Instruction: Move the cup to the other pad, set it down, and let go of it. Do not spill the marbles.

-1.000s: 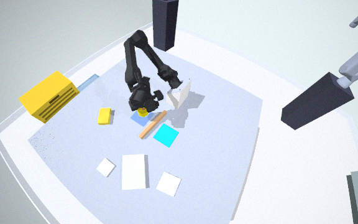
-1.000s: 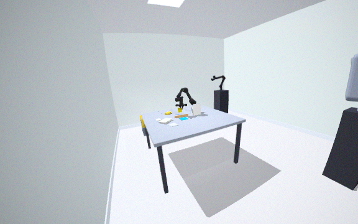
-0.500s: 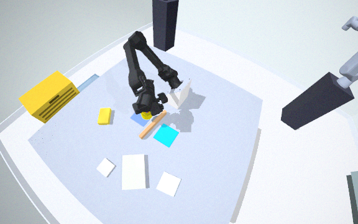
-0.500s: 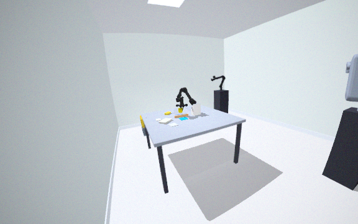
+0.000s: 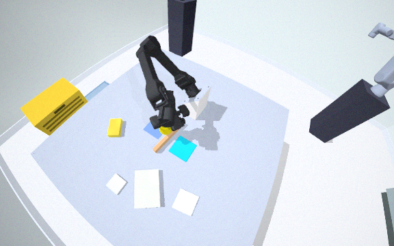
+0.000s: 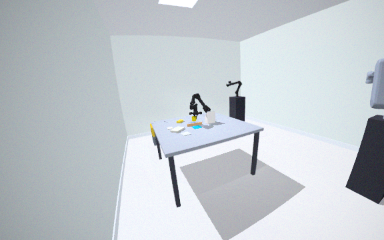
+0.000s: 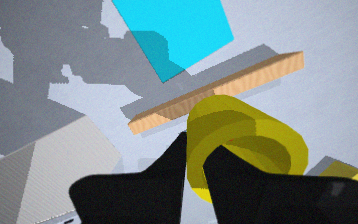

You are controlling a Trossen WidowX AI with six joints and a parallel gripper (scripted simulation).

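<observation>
Right now my gripper tip is 11 cm to the right of the cyan pad, 10 cm above it and 3 cm short of it. Round my gripper tip: wooden bar (9 cm below, 3 cm ahead, 1 cm to the left); then yellow cup (2 cm ahead, 1 cm to the right).
</observation>
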